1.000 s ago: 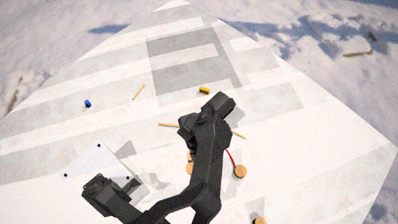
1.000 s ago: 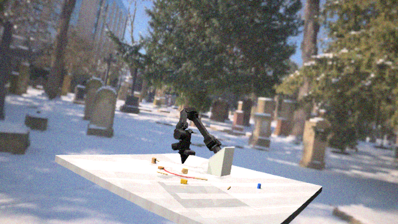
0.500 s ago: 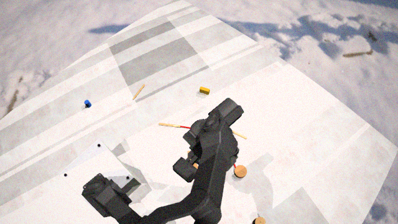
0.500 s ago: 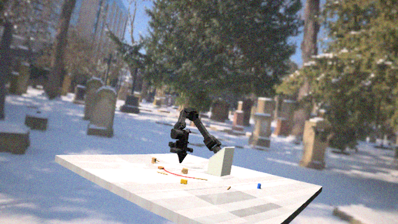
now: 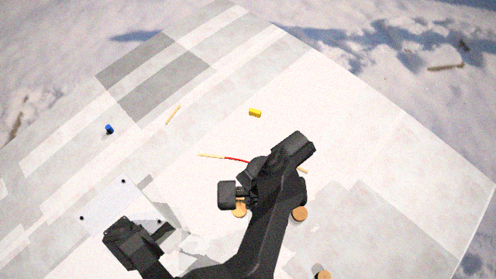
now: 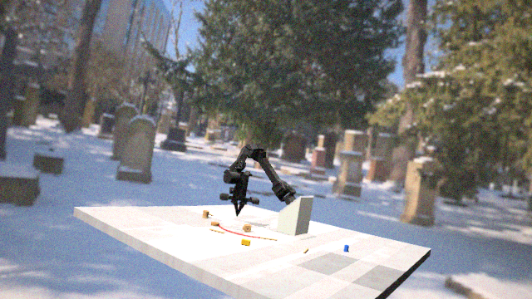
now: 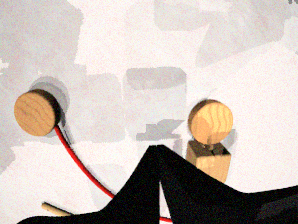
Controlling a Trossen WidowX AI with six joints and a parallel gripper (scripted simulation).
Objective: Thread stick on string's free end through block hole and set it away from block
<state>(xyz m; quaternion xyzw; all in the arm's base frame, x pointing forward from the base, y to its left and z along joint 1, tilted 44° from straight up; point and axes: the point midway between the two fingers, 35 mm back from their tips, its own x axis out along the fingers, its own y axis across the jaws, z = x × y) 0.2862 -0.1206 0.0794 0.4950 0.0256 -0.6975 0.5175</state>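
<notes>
Right now my gripper tip is 1 cm past the wooden block, 7 cm to the right of it and 4 cm above it. From my gripper tip the other things lie so: yellow piece 20 cm ahead, 22 cm to the left, 5 cm below; round wooden button 6 cm ahead, 7 cm to the right, 5 cm below; blue cylinder 16 cm behind, 51 cm to the left, 4 cm below.
</notes>
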